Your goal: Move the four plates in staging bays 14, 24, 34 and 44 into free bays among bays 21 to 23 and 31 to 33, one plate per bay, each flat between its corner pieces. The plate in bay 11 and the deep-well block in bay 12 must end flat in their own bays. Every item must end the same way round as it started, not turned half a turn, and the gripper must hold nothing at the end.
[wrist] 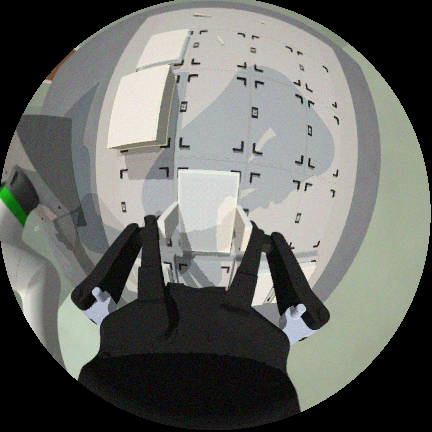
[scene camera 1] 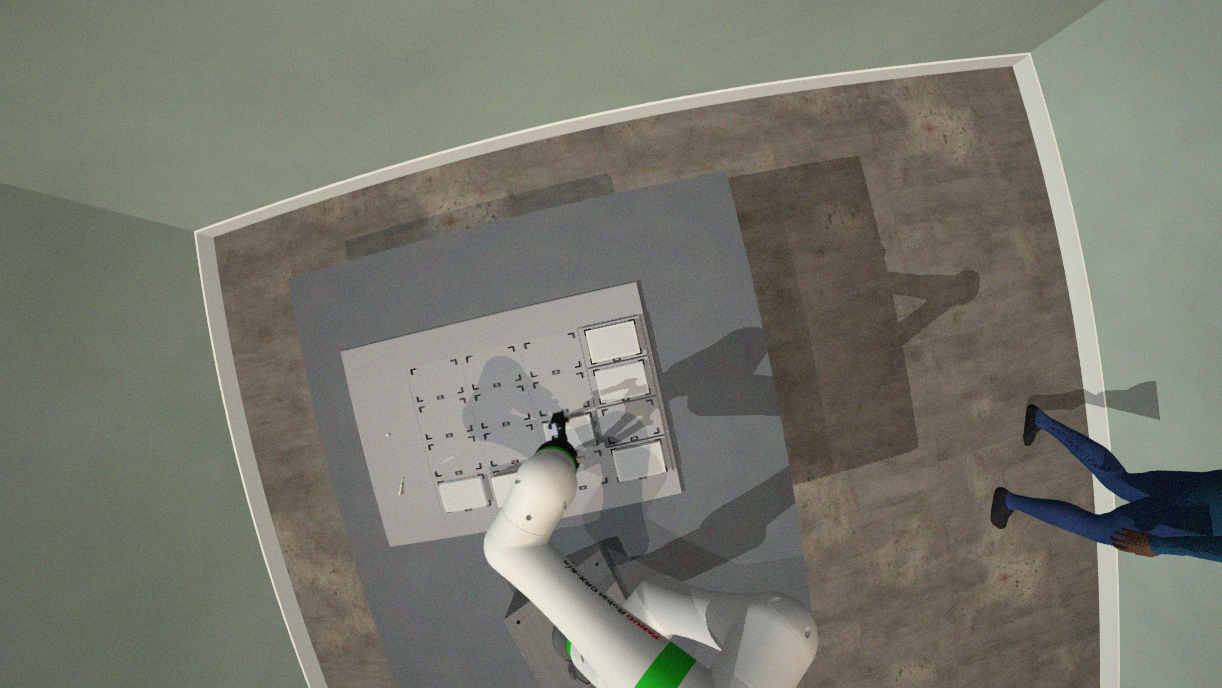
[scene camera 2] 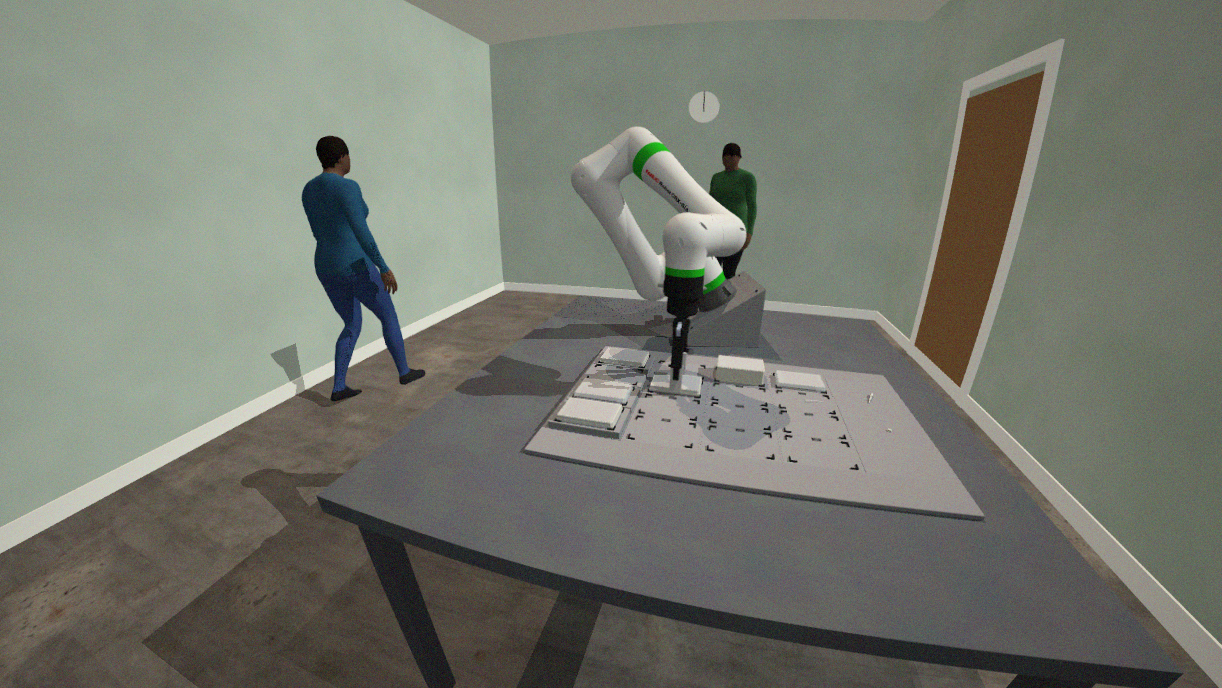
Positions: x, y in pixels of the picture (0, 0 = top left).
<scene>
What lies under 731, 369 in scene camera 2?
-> A deep-well block.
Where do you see a plate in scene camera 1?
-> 615, 383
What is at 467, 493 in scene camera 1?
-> A plate.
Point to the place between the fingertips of my gripper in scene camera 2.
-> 677, 383
</scene>
